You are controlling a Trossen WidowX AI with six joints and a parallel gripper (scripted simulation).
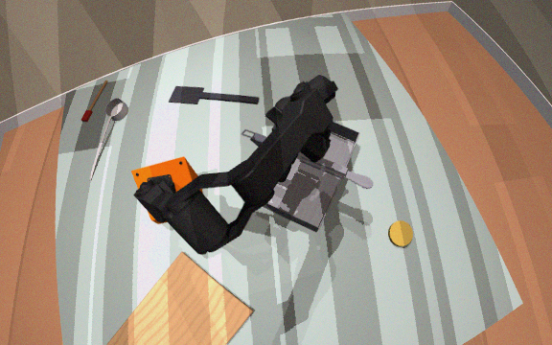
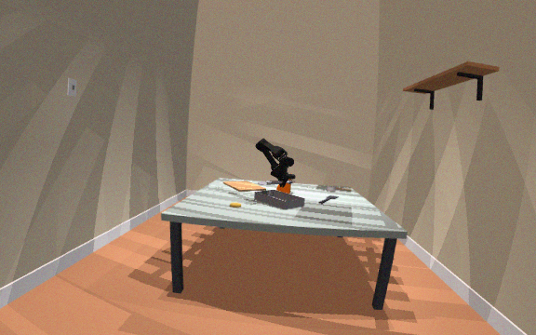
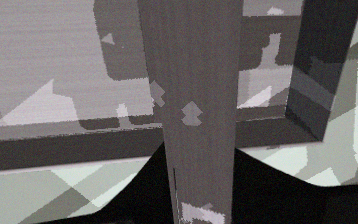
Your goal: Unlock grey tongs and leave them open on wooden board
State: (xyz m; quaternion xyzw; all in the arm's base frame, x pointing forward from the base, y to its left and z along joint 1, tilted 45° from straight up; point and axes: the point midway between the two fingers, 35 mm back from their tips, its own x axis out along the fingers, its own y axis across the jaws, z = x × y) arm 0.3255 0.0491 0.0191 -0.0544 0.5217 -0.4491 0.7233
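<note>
The wooden board is 370 mm behind my gripper tip, 380 mm to the right of it and 90 mm below it. The rest, counted from my gripper tip: roasting tin 60 mm ahead, 10 mm to the right, 70 mm below; yellow disc 270 mm ahead, 240 mm to the right, 90 mm below; yellow lock piece 20 mm behind, 20 mm to the left, 40 mm above.
</note>
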